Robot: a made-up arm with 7 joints.
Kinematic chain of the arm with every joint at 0, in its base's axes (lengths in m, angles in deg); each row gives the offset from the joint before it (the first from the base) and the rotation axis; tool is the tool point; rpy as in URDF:
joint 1: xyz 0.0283 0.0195 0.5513 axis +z
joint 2: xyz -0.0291 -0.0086 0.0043 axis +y
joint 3: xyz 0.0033 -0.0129 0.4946 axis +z
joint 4: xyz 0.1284 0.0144 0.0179 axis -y
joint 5: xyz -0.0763 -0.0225 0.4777 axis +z
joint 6: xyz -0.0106 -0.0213 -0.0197 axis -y
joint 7: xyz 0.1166 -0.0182 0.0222 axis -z
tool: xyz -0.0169 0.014 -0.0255 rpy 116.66 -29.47 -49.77
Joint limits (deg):
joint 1: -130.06..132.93
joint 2: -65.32..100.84
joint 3: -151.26..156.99
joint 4: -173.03..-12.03
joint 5: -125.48..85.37
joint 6: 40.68..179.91
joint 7: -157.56..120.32
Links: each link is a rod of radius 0.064 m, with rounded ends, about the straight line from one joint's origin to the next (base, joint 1, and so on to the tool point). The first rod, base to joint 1, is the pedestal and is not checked.
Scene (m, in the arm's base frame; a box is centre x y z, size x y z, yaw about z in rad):
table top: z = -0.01
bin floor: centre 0.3 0.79 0 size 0.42 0.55 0.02 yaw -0.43
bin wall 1: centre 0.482 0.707 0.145 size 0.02 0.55 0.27 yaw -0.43
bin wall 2: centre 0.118 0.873 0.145 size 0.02 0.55 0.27 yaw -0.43
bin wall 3: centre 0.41 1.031 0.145 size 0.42 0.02 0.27 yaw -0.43
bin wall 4: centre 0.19 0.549 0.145 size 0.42 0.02 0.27 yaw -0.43
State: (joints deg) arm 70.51 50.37 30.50 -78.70 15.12 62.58 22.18
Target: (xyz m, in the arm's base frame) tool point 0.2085 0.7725 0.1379
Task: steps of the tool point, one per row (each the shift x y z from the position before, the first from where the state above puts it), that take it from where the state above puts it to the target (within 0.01 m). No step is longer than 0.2 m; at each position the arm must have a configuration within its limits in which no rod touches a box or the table.
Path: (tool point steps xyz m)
1: 0.0942 -0.0618 -0.0458
2: 0.0875 -0.0809 -0.0381
3: 0.0060 0.0148 -0.1463
4: -0.0060 -0.0148 -0.1541

